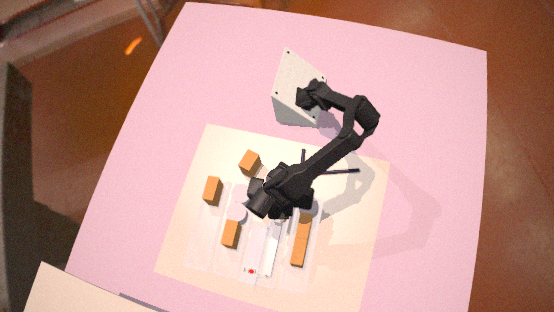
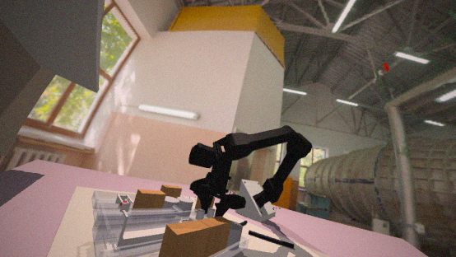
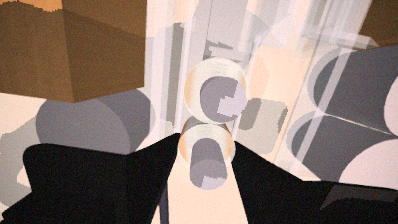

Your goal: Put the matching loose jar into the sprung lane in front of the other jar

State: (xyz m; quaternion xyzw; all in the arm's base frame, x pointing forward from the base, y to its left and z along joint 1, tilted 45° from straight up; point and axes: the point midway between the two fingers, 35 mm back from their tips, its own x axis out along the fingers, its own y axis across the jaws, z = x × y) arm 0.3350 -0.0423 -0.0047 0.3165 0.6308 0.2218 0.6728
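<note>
My gripper tip is 14 cm short of the clear-walled sprung lane, 4 cm to the left of it and 1 cm above it. From my gripper tip the other things lie so: red mark 23 cm ahead, 6 cm to the right, 4 cm above.
</note>
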